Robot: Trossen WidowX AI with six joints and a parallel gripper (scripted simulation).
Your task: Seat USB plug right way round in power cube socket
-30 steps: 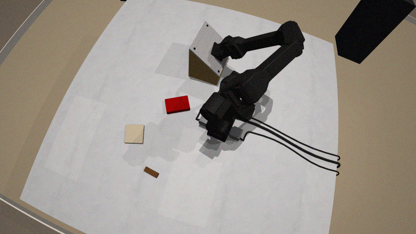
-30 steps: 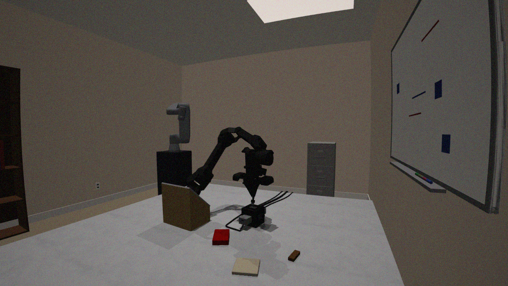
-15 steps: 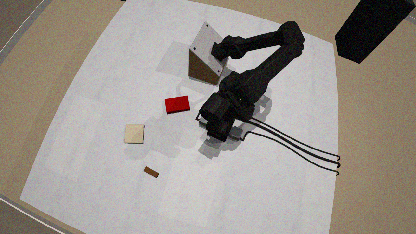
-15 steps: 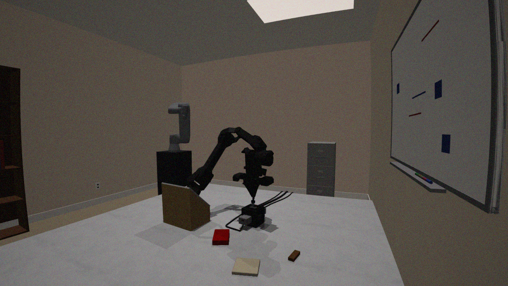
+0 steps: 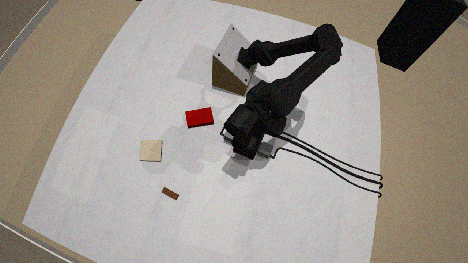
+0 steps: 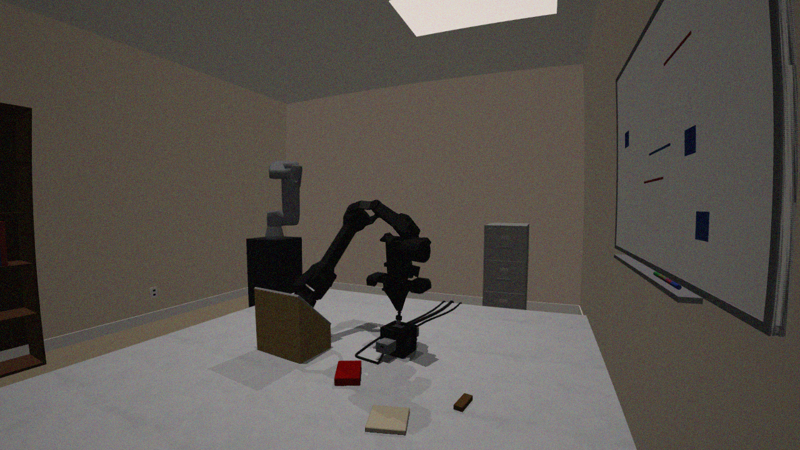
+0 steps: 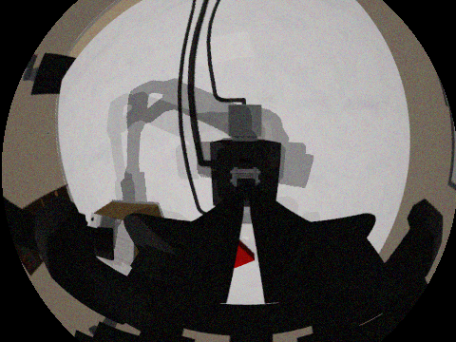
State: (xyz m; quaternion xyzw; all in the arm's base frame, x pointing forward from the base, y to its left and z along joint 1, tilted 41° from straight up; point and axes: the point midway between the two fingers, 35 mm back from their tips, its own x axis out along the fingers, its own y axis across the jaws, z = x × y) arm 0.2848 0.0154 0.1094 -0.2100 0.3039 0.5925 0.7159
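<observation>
Now: the USB plug 2 cm below my gripper tip. Round my gripper tip: red flat block (19 cm to the right, 11 cm below, 6 cm behind); cream tile (32 cm to the right, 12 cm below, 11 cm ahead); small brown block (23 cm ahead, 21 cm to the right, 12 cm below).
</observation>
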